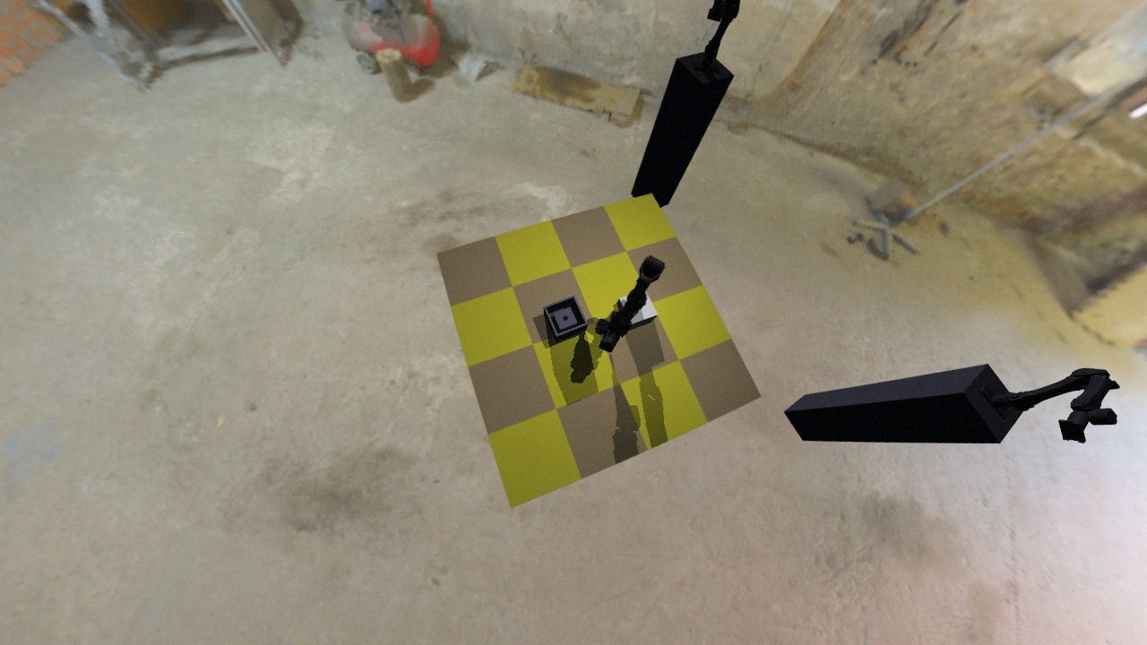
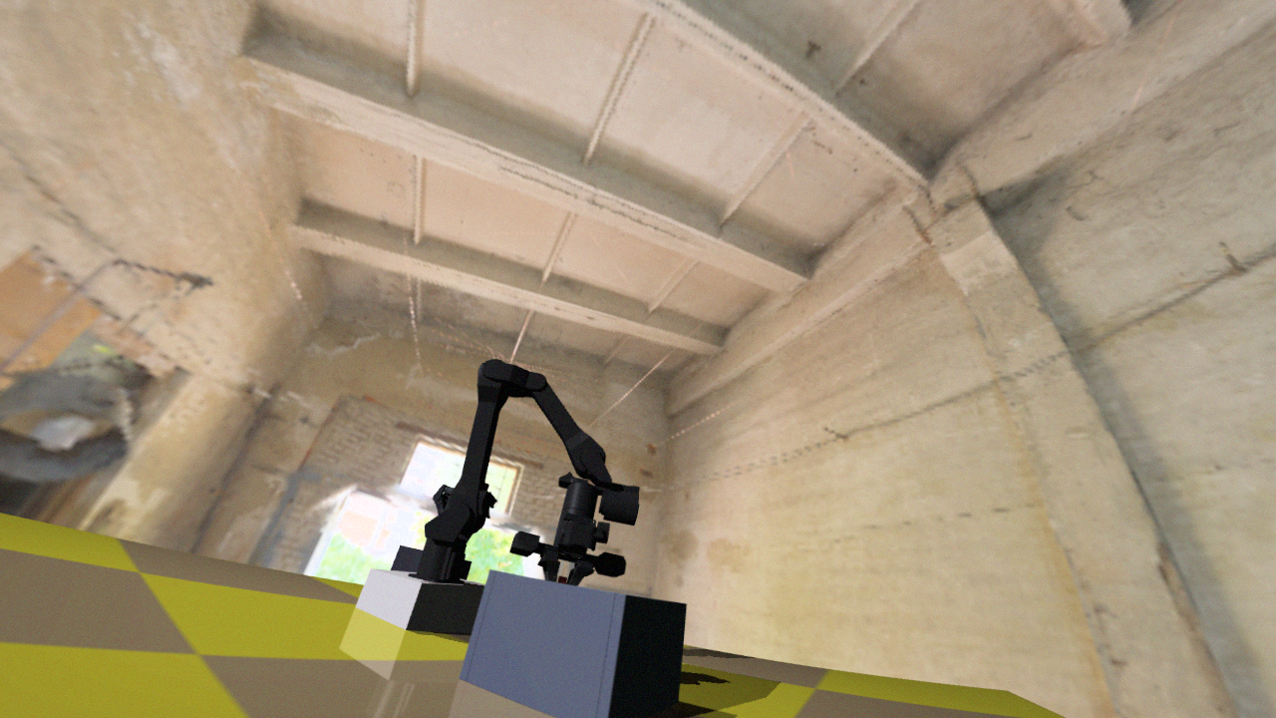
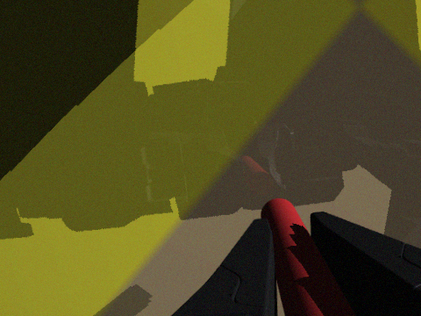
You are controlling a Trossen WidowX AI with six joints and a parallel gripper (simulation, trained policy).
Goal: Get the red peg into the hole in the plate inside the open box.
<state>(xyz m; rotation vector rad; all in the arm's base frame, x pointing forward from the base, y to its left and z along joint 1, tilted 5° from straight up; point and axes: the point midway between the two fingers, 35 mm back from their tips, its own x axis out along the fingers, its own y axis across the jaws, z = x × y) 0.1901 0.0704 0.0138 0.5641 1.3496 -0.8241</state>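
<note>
The grey plate lies 14 cm ahead of my gripper tip, 17 cm to the right of it and 1 cm below it. The rest, counted from my gripper tip: box: 14 cm ahead, 17 cm to the right, 3 cm below; red peg: 1 cm above.
</note>
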